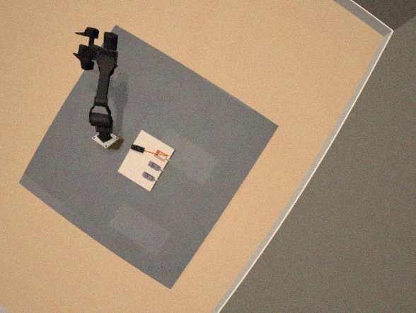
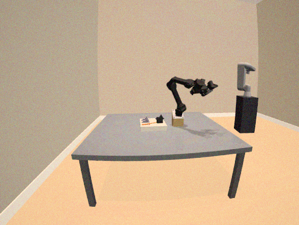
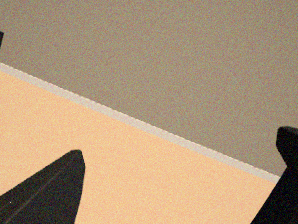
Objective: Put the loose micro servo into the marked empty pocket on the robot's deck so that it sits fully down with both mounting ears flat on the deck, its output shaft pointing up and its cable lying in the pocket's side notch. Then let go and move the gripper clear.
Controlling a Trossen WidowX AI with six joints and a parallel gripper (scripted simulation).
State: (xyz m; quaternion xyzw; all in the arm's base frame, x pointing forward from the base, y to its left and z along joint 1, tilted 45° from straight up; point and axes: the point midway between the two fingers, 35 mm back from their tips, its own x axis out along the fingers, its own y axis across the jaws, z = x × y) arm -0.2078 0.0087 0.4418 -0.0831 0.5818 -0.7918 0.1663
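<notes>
Right now the white deck is 50 cm ahead of my gripper tip, 27 cm to the right of it and 38 cm below it.
</notes>
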